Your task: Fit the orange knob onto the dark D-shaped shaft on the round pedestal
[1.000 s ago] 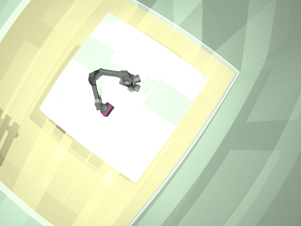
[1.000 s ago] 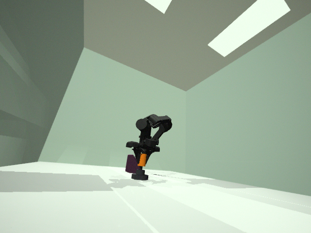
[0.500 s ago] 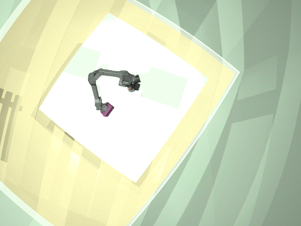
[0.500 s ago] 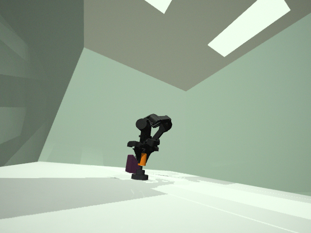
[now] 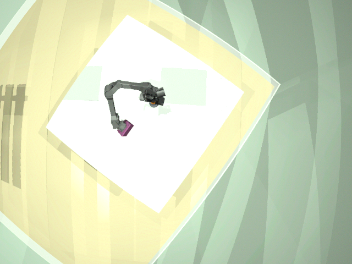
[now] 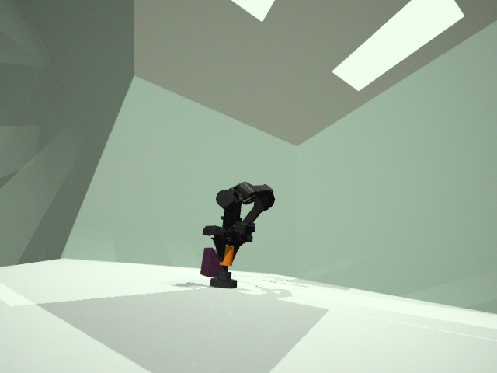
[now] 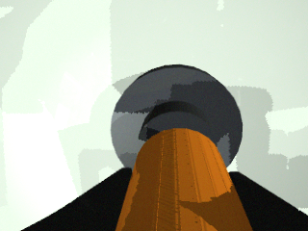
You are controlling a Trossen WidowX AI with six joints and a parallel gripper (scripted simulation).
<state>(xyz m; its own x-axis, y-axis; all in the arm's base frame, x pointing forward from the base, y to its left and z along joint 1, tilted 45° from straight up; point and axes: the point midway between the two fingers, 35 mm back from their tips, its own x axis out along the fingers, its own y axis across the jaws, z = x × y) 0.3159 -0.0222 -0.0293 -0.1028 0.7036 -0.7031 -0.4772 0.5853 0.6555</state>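
Right now the orange knob is 20 mm above my gripper tip. From my gripper tip the other things lie so: round pedestal (40 mm below).
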